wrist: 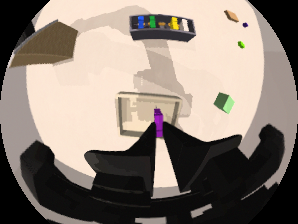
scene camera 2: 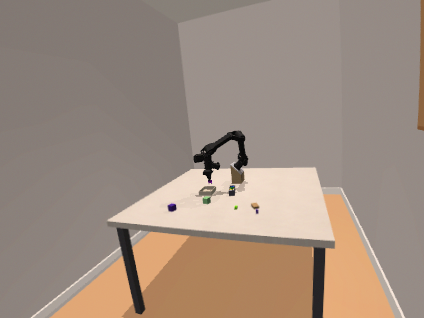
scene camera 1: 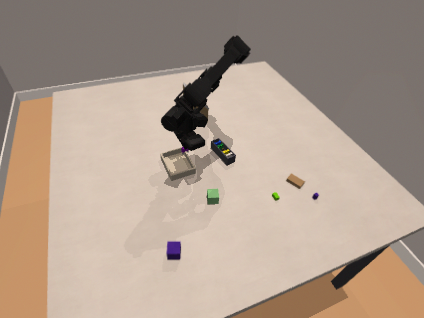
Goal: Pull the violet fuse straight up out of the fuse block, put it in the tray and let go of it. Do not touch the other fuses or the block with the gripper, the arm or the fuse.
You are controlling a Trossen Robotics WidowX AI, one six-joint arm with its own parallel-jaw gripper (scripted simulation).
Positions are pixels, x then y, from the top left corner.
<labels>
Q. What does my gripper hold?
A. A violet fuse.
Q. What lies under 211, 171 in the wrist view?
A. My gripper.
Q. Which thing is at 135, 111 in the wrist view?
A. A shallow beige tray.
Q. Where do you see a shallow beige tray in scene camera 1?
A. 177, 165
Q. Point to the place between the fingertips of my gripper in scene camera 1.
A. At 185, 147
</labels>
